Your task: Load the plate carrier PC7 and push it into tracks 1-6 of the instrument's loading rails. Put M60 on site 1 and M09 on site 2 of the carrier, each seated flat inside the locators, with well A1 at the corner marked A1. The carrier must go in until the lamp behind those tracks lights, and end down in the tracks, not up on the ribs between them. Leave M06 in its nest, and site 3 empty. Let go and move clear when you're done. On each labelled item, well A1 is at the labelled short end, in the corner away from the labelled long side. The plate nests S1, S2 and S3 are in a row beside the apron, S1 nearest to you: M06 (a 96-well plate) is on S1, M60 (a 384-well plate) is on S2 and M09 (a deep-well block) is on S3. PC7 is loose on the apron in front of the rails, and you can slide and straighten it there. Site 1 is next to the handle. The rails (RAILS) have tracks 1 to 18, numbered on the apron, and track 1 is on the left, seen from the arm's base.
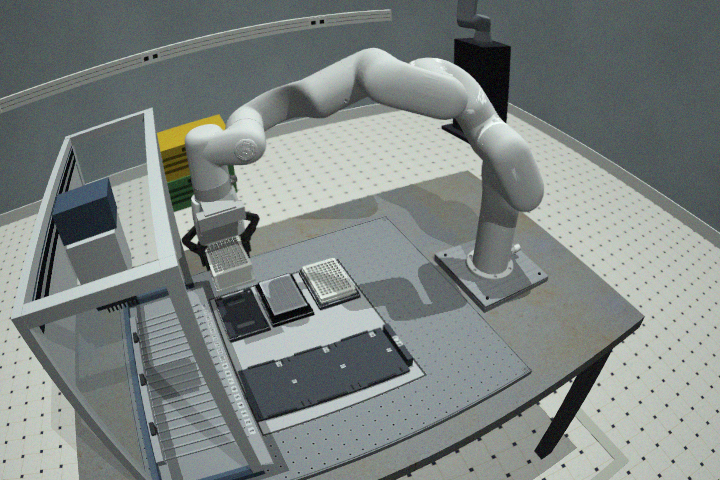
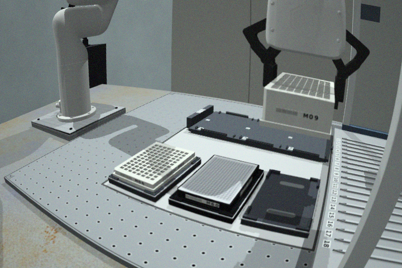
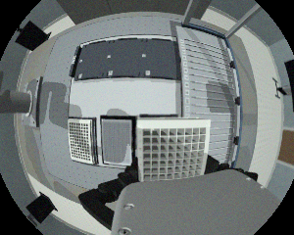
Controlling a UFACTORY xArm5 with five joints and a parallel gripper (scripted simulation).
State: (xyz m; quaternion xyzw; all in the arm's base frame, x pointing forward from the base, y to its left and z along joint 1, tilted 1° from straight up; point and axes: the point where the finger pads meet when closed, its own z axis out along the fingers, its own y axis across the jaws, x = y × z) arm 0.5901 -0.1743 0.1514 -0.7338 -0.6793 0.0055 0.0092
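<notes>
The plate carrier PC7 lies 240 mm to the left of my hand, 160 mm below it and 80 mm behind it. Round my hand: 96-well plate M06: 220 mm behind, 150 mm below, 10 mm to the left; then plate nest S2: 170 mm below, 110 mm behind; then plate nest S3: 170 mm below.
</notes>
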